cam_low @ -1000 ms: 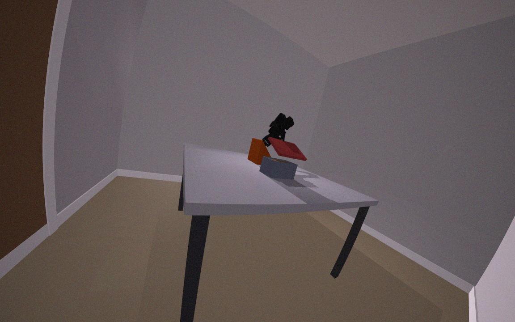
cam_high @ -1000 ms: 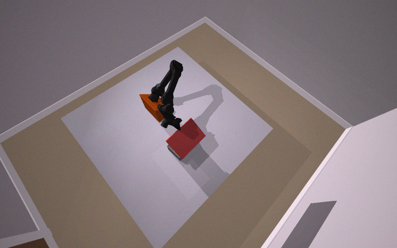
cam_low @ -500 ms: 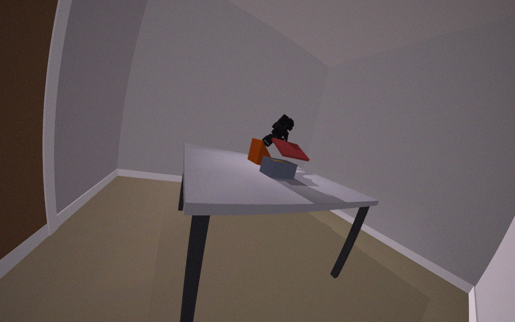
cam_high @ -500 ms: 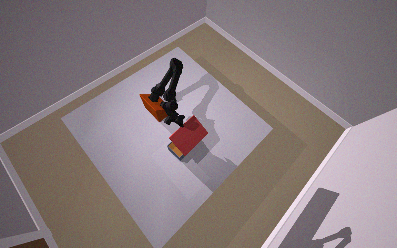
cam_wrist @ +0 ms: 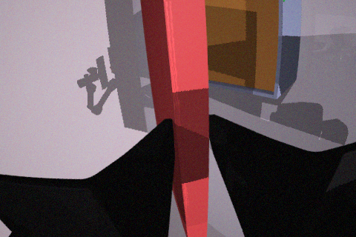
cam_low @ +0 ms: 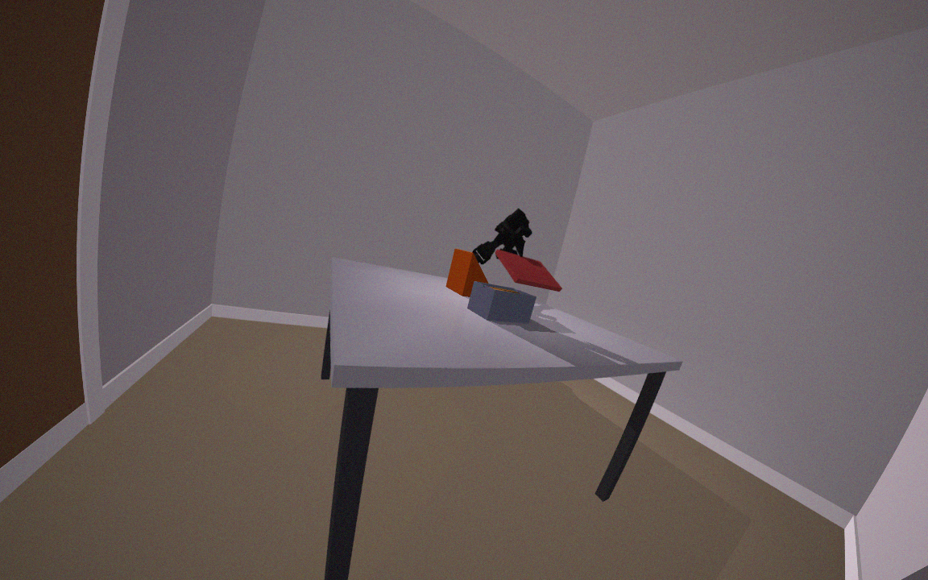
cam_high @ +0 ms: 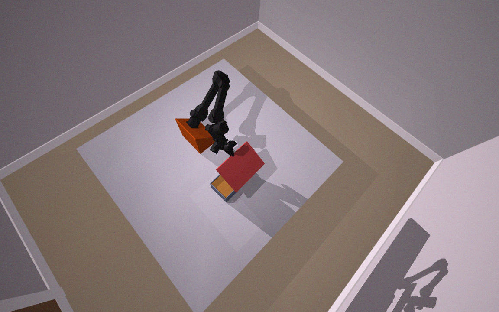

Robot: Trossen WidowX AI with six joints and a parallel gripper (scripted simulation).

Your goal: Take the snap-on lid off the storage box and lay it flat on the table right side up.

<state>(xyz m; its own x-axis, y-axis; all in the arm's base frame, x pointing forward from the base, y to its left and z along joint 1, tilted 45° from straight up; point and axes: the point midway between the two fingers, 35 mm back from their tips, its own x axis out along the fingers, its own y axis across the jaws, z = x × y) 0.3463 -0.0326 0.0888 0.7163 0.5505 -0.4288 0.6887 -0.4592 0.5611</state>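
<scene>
Now: the red lid 7 cm ahead of my gripper tip, 1 cm to the left of it and 4 cm below it. Also, from my gripper tip: grey-blue storage box (7 cm ahead, 8 cm to the right, 18 cm below).
</scene>
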